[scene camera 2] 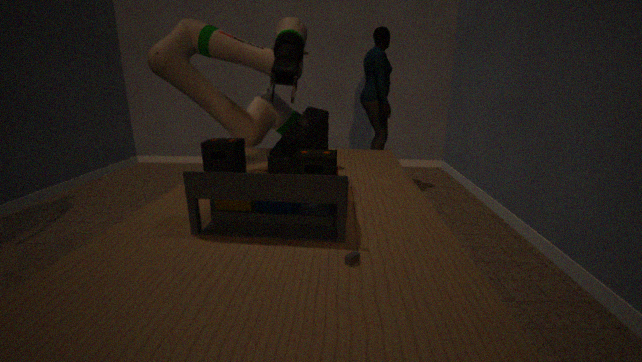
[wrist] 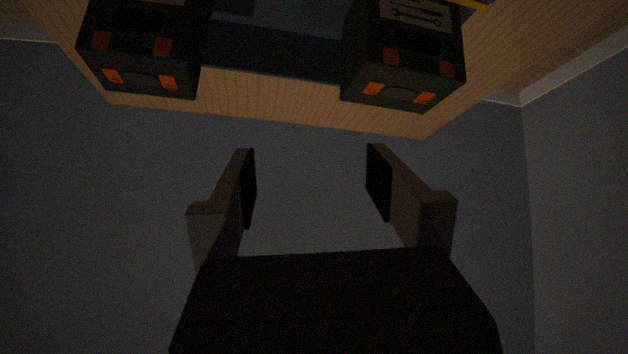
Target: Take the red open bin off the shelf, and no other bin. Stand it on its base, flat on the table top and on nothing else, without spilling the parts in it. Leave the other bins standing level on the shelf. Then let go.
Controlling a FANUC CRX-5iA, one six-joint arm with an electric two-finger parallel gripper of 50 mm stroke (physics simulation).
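Seen in the pictures: gripper, fingertip midpoint: point(scene camera 2: 282, 99) point(wrist: 311, 168); arm's base at its link origin: point(scene camera 2: 297, 132).
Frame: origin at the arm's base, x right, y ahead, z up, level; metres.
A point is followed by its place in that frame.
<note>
My gripper point(scene camera 2: 283, 95) @(x -0.002, y 0.583, z 0.176 m) point(wrist: 311, 168) @(x -0.002, y 0.583, z 0.176 m) is open and empty. In the scene view it hangs high above and behind the low grey shelf point(scene camera 2: 265, 186) @(x 0.017, y 0.786, z -0.007 m). Under the shelf's top panel show part of a yellow bin point(scene camera 2: 233, 205) @(x 0.125, y 0.686, z -0.094 m), part of a blue bin point(scene camera 2: 275, 207) @(x 0.011, y 0.699, z -0.094 m) and a dull bluish shape point(scene camera 2: 317, 209) @(x -0.098, y 0.616, z -0.134 m) to their right. The red open bin does not show in either view. The parts in the bins cannot be made out. In the wrist view the space between the fingers shows the far wall.
Dark toolboxes with orange latches point(scene camera 2: 223, 156) @(x 0.124, y 0.732, z 0.050 m) point(scene camera 2: 318, 163) @(x -0.102, y 0.764, z 0.041 m) point(wrist: 145, 65) @(x 0.123, y 0.674, z 0.082 m) point(wrist: 405, 75) @(x -0.090, y 0.691, z 0.057 m) stand near the shelf. A small grey object point(scene camera 2: 352, 258) @(x -0.172, y 0.901, z -0.123 m) lies on the wooden table point(scene camera 2: 280, 305) @(x -0.040, y 1.021, z -0.140 m), in front of the shelf's right end. A person point(scene camera 2: 377, 75) stands behind the table.
</note>
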